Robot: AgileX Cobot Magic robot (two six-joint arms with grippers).
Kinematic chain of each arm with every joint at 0, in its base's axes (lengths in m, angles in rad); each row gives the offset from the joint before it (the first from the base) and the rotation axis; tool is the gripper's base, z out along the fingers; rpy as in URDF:
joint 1: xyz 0 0 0.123 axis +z
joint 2: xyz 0 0 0 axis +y
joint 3: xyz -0.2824 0 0.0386 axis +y
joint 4: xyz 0.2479 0 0.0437 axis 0.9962 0 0.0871
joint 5: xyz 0 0 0 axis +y
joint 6: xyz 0.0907 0 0.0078 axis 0.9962 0 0.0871
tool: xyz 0 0 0 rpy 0 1.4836 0
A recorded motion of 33 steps. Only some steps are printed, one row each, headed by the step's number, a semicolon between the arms.
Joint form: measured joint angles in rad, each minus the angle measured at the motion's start. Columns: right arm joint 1, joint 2, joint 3, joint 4, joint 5, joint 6; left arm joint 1, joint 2, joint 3, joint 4, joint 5, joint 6.
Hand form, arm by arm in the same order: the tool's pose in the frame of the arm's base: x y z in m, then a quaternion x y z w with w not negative. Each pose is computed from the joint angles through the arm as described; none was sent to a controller.
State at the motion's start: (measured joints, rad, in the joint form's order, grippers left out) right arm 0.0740 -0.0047 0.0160 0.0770 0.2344 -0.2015; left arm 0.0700 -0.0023 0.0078 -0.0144 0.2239 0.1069
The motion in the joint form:
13: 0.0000 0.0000 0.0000 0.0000 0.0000 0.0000; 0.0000 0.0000 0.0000 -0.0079 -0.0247 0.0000
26: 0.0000 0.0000 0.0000 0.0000 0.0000 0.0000; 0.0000 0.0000 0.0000 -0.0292 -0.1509 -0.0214
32: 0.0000 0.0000 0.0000 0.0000 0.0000 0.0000; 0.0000 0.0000 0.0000 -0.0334 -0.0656 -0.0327
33: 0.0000 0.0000 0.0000 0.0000 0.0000 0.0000; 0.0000 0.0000 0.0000 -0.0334 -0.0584 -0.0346
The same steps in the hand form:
13: 0.0554 0.0057 0.1867 -0.08193 0.75622 -0.01028 0.64909; 0.0559 0.0035 0.1925 0.00709 0.74736 0.04981 0.66252
26: 0.0554 0.0057 0.1867 -0.08193 0.75622 -0.01028 0.64909; 0.0566 0.0037 0.2040 -0.00872 0.70395 0.03864 0.70915
32: 0.0554 0.0057 0.1867 -0.08193 0.75622 -0.01028 0.64909; 0.0563 0.0033 0.1962 -0.01321 0.73348 0.03019 0.67891
33: 0.0554 0.0057 0.1867 -0.08193 0.75622 -0.01028 0.64909; 0.0563 0.0032 0.1956 -0.01384 0.73591 0.02930 0.67630

